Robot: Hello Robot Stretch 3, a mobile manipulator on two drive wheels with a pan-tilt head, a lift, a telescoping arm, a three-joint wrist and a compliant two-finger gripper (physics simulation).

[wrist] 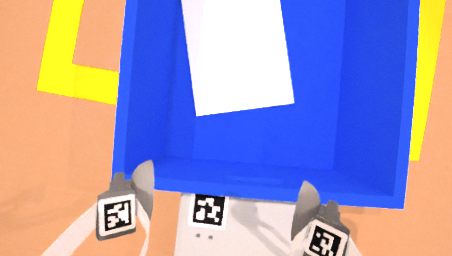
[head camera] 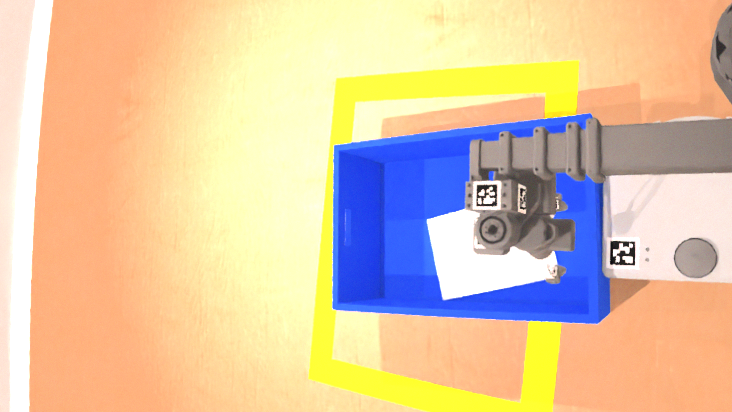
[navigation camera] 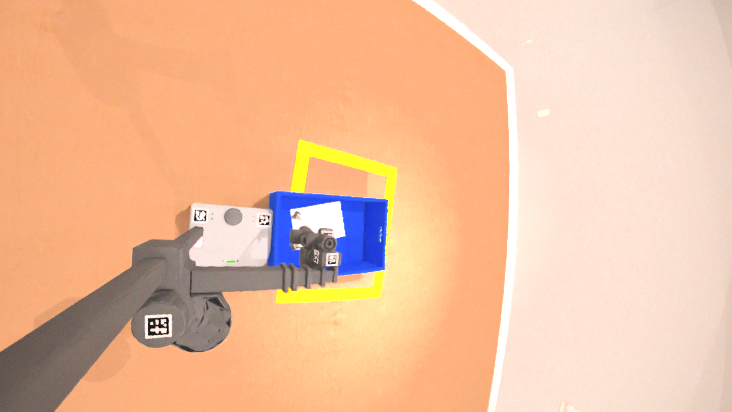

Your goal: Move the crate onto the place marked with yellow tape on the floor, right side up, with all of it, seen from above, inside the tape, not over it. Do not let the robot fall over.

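Seen in the pictures: gripper, between the fingertips: (wrist: 224, 190); robot's base, origin of its link: (wrist: 207, 240) (head camera: 692, 255) (navigation camera: 233, 215).
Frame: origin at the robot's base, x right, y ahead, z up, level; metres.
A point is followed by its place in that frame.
Observation:
The blue crate (head camera: 358, 276) @[z 0.128, x 0.753, y 0.080 m] (navigation camera: 374, 225) @[z 0.120, x 0.756, y 0.004 m] (wrist: 375, 100) @[z 0.156, x 0.336, y -0.244 m] stands right side up, open top upward, with a white sheet (head camera: 450, 266) @[z 0.024, x 0.548, y 0.046 m] (navigation camera: 327, 214) @[z 0.024, x 0.493, y 0.046 m] (wrist: 240, 60) @[z 0.025, x 0.407, y -0.022 m] inside. It lies across the yellow tape (head camera: 440, 85) @[z 0.001, x 0.599, y -0.432 m] (navigation camera: 353, 161) @[z 0.001, x 0.642, y 0.386 m] (wrist: 60, 50) @[z 0.001, x 0.391, y 0.397 m]. In the head view it overlaps the left strip and reaches past the right strip towards the robot base; tape stretches beyond both its long sides. My gripper (head camera: 558, 237) @[z 0.364, x 0.220, y -0.022 m] (navigation camera: 296, 231) @[z 0.364, x 0.220, y -0.022 m] (wrist: 224, 190) @[z 0.364, x 0.220, y -0.022 m] is open, fingers wide apart, over the crate's end nearest the base. Finger height against the rim is unclear.
The robot base (head camera: 660, 204) @[z 0.160, x 0.062, y -0.096 m] (navigation camera: 233, 237) @[z 0.160, x 0.007, y -0.085 m] (wrist: 240, 235) @[z 0.160, x 0.095, y -0.057 m] is right beside the crate's near end; whether they touch is unclear. The arm (head camera: 660, 148) @[z 0.723, x 0.049, y -0.100 m] (navigation camera: 235, 278) @[z 0.723, x 0.004, y -0.097 m] reaches over the crate. A wall with white skirting (head camera: 28, 204) @[z 0.032, x 2.765, y -0.122 m] (navigation camera: 512, 153) @[z 0.039, x 2.711, y 0.924 m] stands beyond the tape.

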